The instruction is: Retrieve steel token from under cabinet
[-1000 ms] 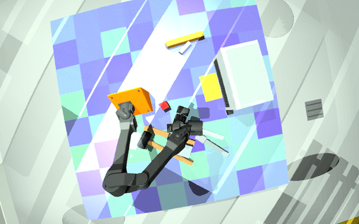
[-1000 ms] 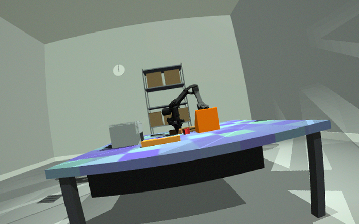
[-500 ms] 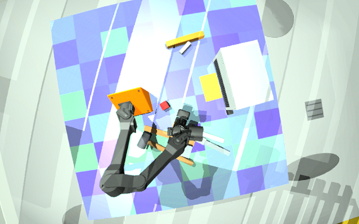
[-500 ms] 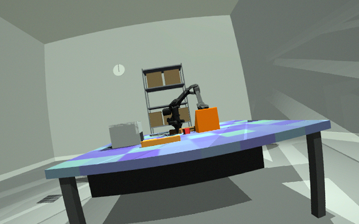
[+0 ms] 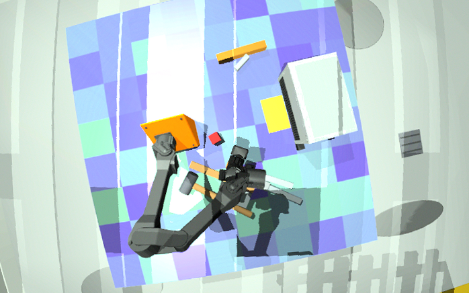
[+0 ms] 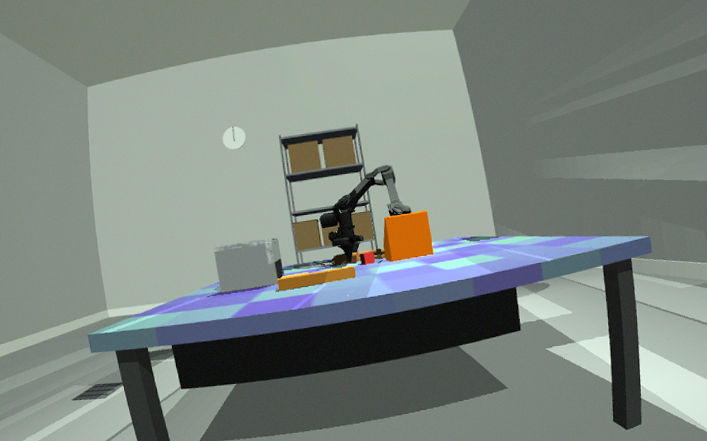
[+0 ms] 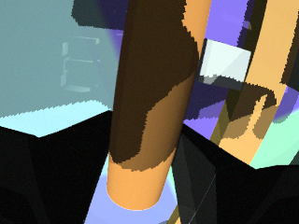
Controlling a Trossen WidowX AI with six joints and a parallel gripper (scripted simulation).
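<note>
The flat wooden stick is 6 cm behind my gripper tip and 3 cm to the right of it. From my gripper tip the other things lie so: grey flat tool 15 cm ahead, 14 cm to the right; then small pale flat piece 35 cm ahead, 16 cm to the left, 1 cm below; then red cube 14 cm to the left, 5 cm behind, 1 cm above.
</note>
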